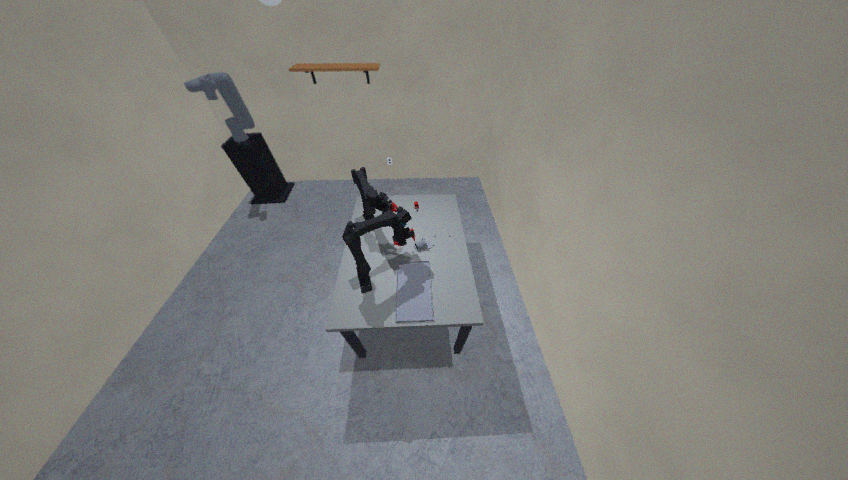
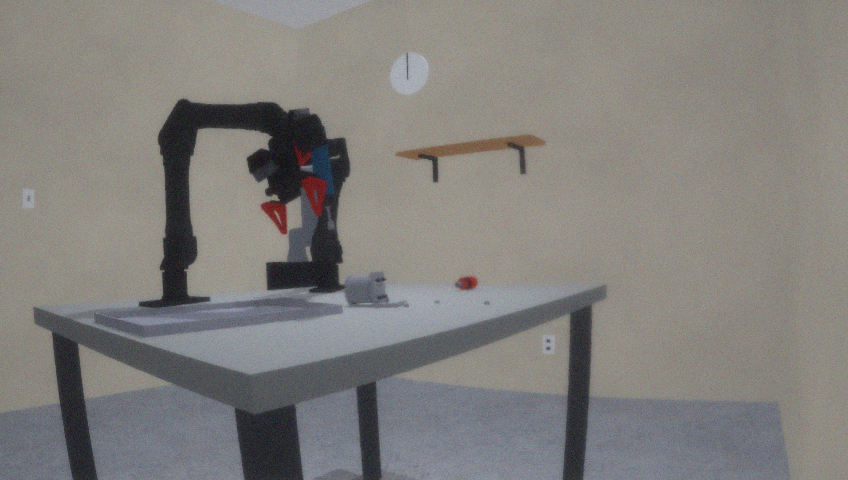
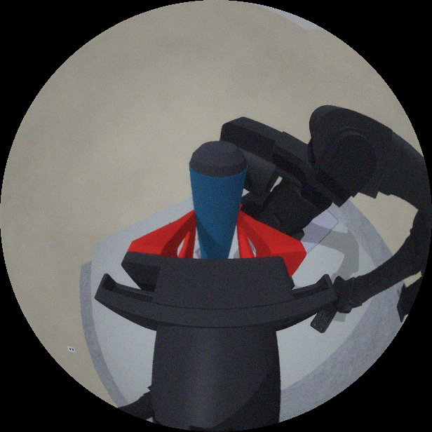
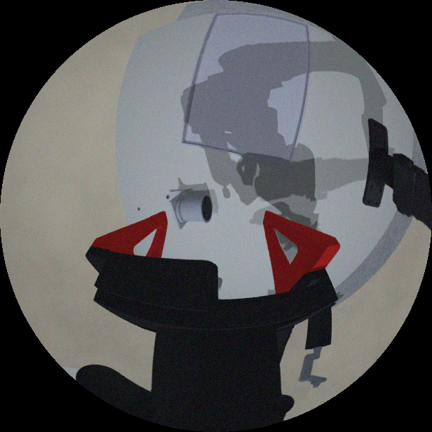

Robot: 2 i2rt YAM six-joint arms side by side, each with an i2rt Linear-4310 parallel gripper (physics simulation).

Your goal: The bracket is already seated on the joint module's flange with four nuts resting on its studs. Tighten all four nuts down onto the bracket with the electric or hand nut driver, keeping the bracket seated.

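Seen in the pictures: left gripper, fingertip midpoint: (image 2: 318, 153); right gripper, fingertip midpoint: (image 1: 408, 243) (image 2: 301, 225); left arm's base at its link origin: (image 2: 328, 290); right arm's base at its link origin: (image 1: 364, 279) (image 2: 175, 303).
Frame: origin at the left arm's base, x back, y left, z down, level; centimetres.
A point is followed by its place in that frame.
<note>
The joint module (image 1: 421, 244) {x -19.0, y -47.3, z -5.4 cm} (image 2: 358, 290) {x -18.5, y -48.2, z -3.3 cm} (image 4: 192, 207) lies on its side on the table. The bracket (image 2: 378, 286) {x -22.5, y -46.8, z -4.0 cm} is at its end face, turned sideways; whether it sits flush is unclear. Small loose nuts lie on the table: one nut (image 2: 436, 301) {x -34.0, y -42.8, z -0.4 cm}, another nut (image 2: 486, 302) {x -44.2, y -48.4, z -0.4 cm} and one by the module (image 2: 406, 305) {x -28.4, y -49.3, z -0.3 cm}. My left gripper (image 1: 395, 208) {x -8.3, y -40.0, z -33.5 cm} (image 2: 310, 158) {x -8.3, y -40.0, z -33.5 cm} (image 3: 216, 215) is shut on the blue hand nut driver (image 2: 321, 163) {x -9.5, y -42.0, z -30.7 cm} (image 3: 218, 195), raised above the table. My right gripper (image 1: 405, 239) {x -7.1, y -49.8, z -16.9 cm} (image 2: 301, 223) {x -7.1, y -49.8, z -16.9 cm} (image 4: 215, 216) is open and empty above the module. A red driver (image 1: 416, 205) {x -39.6, y -6.5, z -3.2 cm} (image 2: 467, 282) {x -40.6, y -7.8, z -2.1 cm} lies on the table.
A shallow tray (image 1: 414, 321) {x 12.9, y -90.5, z -0.3 cm} (image 2: 190, 325) {x -0.7, y -88.9, z -1.0 cm} (image 4: 260, 30) lies beside the module on the table (image 1: 458, 291) {x -20.6, y -88.8, z 0.0 cm} (image 2: 333, 339) {x -23.2, y -90.2, z 0.0 cm}. My arms are close together above the table. A grey arm (image 1: 235, 101) on a black pedestal (image 1: 257, 166) stands beyond it. A wooden shelf (image 1: 334, 67) (image 2: 470, 146) is on the wall.
</note>
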